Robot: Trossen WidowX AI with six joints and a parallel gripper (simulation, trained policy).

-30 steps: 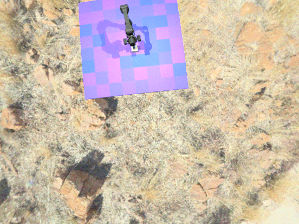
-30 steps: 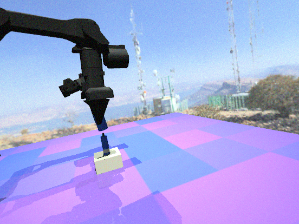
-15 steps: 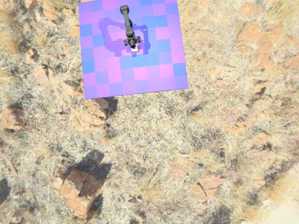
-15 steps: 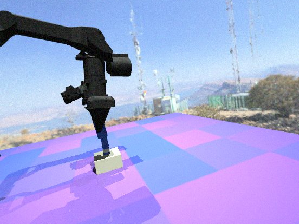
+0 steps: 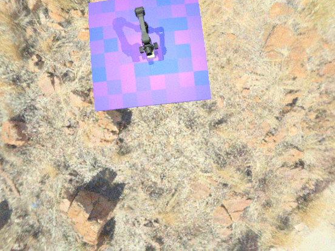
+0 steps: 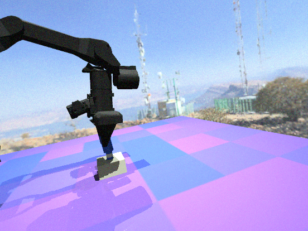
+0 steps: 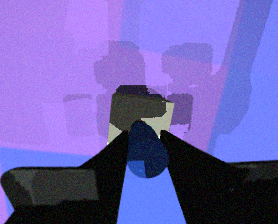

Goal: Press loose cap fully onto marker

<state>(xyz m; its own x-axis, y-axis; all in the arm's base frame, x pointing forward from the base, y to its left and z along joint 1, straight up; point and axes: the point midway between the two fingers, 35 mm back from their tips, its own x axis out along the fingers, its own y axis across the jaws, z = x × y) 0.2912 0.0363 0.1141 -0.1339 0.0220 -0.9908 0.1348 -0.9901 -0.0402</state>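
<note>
My gripper tip is now 1 cm short of the blue cap. From my gripper tip the other things lie so: cream holder block 1 cm ahead, 6 cm below.
</note>
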